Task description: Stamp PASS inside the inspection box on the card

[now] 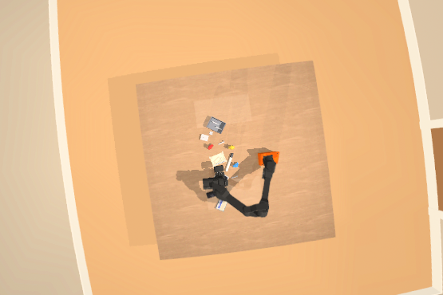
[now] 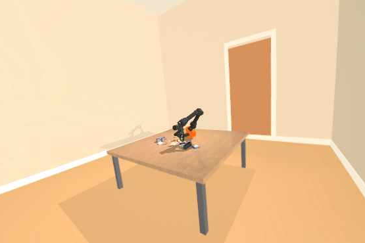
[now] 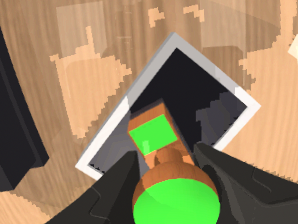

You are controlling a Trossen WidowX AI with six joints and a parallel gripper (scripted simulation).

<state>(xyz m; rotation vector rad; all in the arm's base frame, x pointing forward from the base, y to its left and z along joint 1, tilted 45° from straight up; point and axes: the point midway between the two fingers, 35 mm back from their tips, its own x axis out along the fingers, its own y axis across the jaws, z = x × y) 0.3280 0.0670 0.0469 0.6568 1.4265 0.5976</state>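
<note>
Right now my gripper tip is 30 mm above the ink pad. The rest, counted from my gripper tip: white card 130 mm to the right, 40 mm below; black block 100 mm to the left, 50 mm ahead, 20 mm below; blue-knobbed stamp 120 mm behind, 70 mm to the right, 20 mm below.
</note>
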